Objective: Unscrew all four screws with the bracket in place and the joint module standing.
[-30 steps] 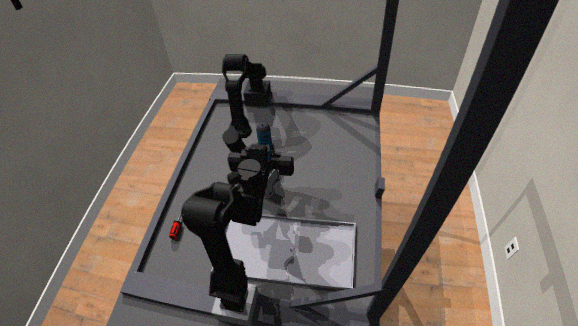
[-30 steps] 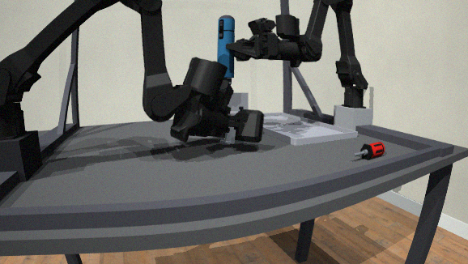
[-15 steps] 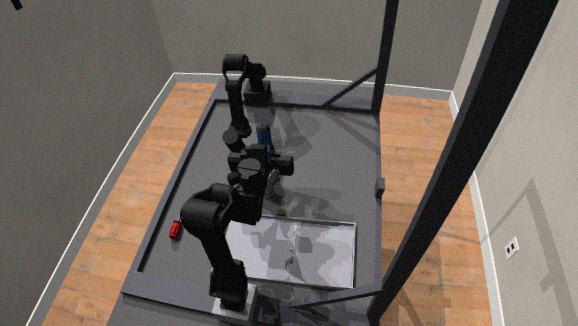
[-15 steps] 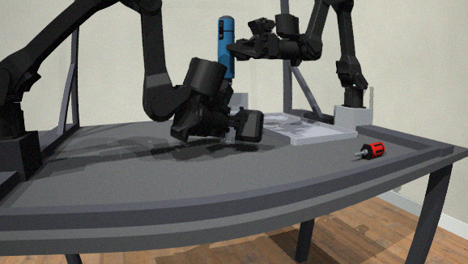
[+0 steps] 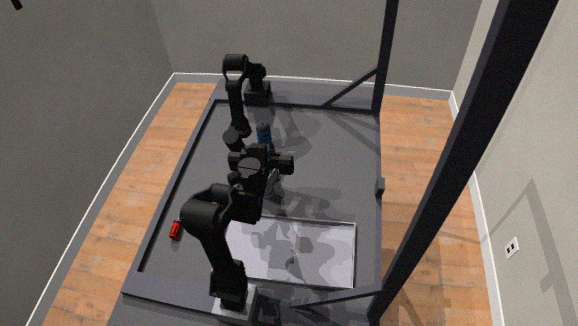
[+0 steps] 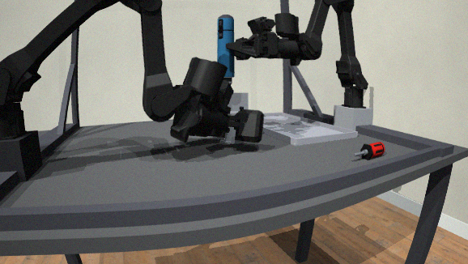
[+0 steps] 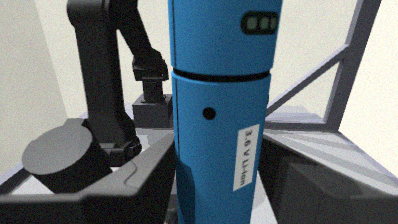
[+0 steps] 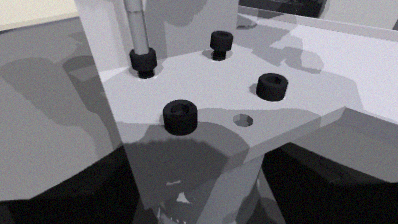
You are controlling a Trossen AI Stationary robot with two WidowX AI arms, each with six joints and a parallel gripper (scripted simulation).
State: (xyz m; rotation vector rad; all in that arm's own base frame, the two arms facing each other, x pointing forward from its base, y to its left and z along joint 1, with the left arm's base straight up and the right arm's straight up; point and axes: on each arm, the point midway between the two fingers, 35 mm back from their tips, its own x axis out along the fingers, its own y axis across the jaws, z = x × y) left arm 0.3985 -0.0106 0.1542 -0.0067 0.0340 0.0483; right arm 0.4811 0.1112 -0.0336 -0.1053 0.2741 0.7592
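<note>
The joint module lies 20 mm to the left of my right hand, 10 mm below it and 10 mm behind it. From my right hand the other things lie so: bracket: 40 mm above, 20 mm to the left, 20 mm behind; screwdriver bit: 60 mm above, 40 mm behind, 20 mm to the left; shallow pale tray: 250 mm to the left, 90 mm behind, 30 mm below.
</note>
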